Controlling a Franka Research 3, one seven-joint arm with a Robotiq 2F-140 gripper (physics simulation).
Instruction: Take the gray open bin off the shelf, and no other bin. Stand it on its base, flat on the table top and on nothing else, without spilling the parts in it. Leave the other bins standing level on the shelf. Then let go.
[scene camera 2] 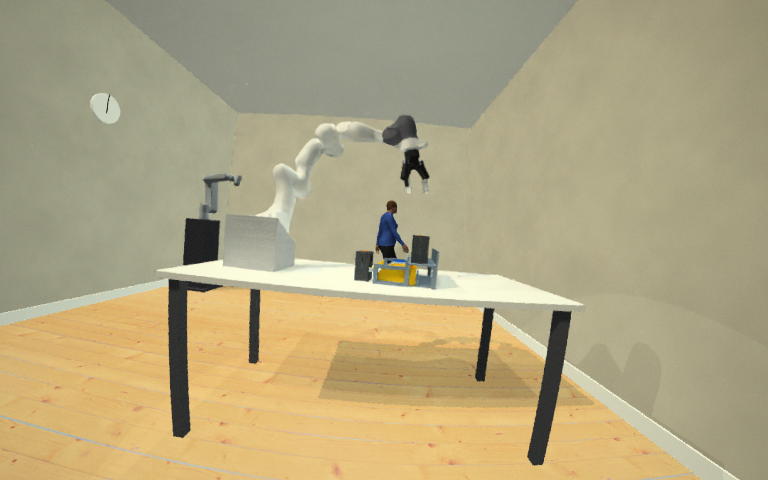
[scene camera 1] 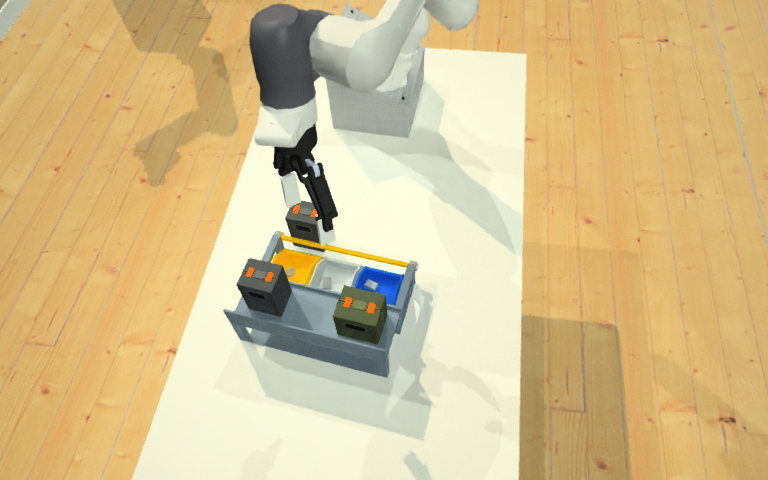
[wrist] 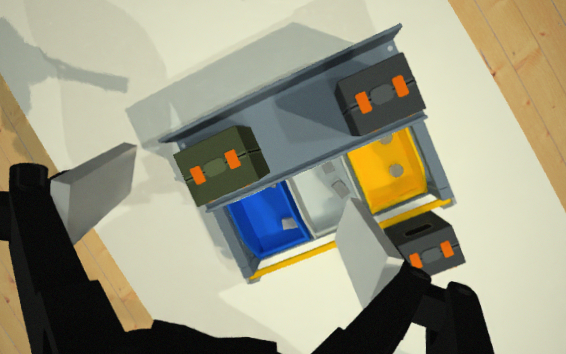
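The gray open bin (scene camera 1: 341,271) (wrist: 316,202) sits in the lower level of the blue-gray shelf (scene camera 1: 317,346) (wrist: 295,107), between the yellow bin (scene camera 1: 304,264) (wrist: 372,177) (scene camera 2: 390,274) and the blue bin (scene camera 1: 386,281) (wrist: 257,220). Small gray parts lie in it. Its far end is partly hidden under the upper board in the wrist view. My gripper (scene camera 1: 308,213) (scene camera 2: 417,190) (wrist: 240,194) is open and empty, high above the shelf and touching nothing. In the wrist view its right finger overlaps the picture near the gray bin's corner.
A dark case (scene camera 1: 263,287) (scene camera 2: 420,249) (wrist: 382,97) and a green case (scene camera 1: 360,316) (wrist: 217,167) stand on the upper board. Another dark case (scene camera 1: 302,227) (scene camera 2: 363,266) (wrist: 427,245) stands on the table beside the yellow rail (scene camera 1: 362,254) (wrist: 295,259), near the yellow bin.
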